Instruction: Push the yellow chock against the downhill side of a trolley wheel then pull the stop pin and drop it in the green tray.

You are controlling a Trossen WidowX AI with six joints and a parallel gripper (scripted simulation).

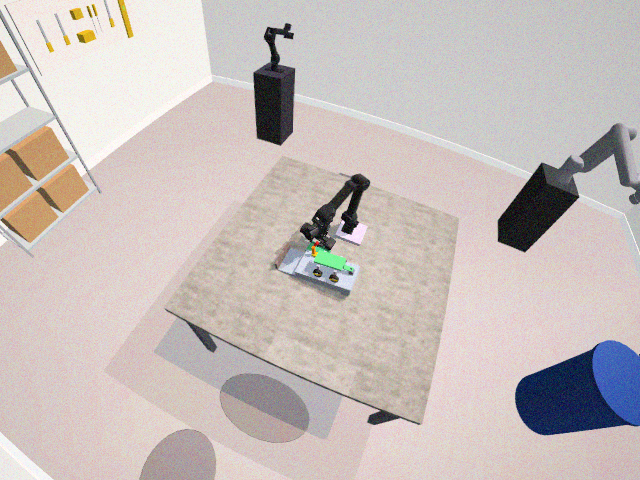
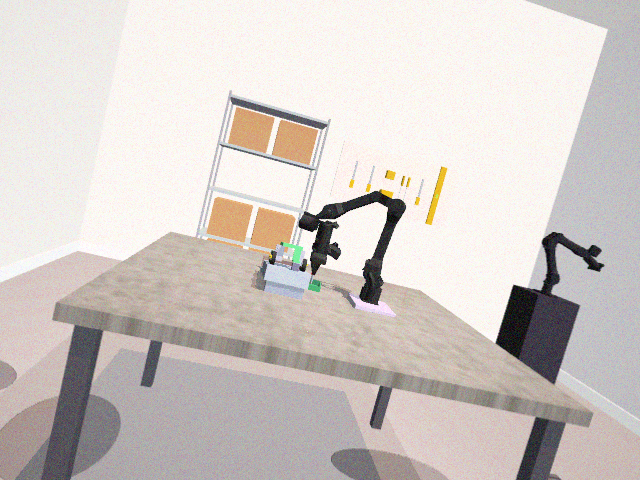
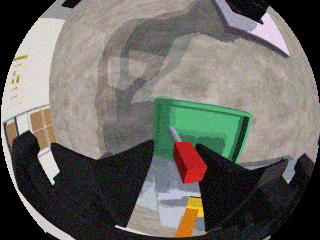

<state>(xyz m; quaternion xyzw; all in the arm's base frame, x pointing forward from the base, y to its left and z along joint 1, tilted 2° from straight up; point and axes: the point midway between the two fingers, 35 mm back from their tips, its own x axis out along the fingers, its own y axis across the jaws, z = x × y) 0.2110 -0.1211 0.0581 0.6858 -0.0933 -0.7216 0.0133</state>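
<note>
Now: the green tray 30 mm to the left of my gripper tip and 60 mm below it. The rest, counted from my gripper tip: red-headed stop pin right at my gripper tip; yellow chock 70 mm ahead, 40 mm to the left, 30 mm above; brown block 120 mm ahead, 120 mm to the right, 20 mm below.
</note>
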